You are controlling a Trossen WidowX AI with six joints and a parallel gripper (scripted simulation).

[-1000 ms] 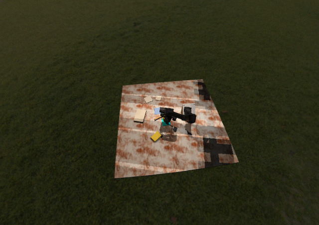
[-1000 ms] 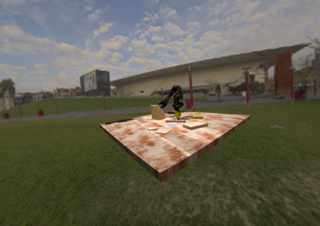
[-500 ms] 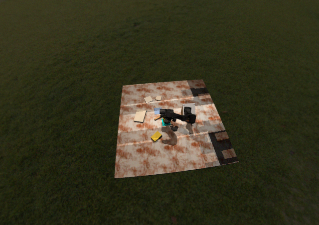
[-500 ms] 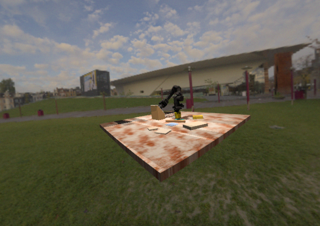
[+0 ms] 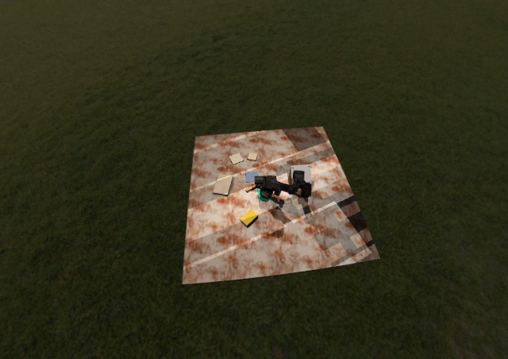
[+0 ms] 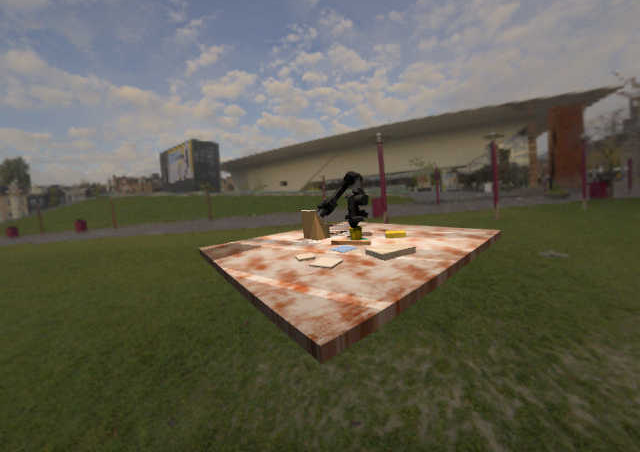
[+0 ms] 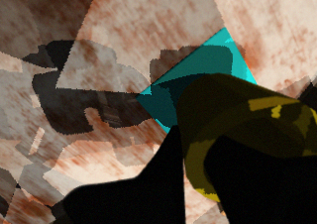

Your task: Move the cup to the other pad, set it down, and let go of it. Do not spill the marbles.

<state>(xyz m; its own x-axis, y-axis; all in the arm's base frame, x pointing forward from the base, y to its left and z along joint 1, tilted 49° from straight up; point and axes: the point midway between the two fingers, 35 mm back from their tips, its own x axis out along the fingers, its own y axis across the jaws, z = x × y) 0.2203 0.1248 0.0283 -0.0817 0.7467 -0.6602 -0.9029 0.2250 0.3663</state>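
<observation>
The yellow cup is 20 mm ahead of my gripper tip and 10 mm to the right of it. The rest, counted from my gripper tip: thin orange stick: 100 mm to the right, 70 mm ahead, 40 mm below; teal pad: 50 mm below, 20 mm ahead, 10 mm to the right; light blue pad: 180 mm to the right, 120 mm ahead, 50 mm below.
</observation>
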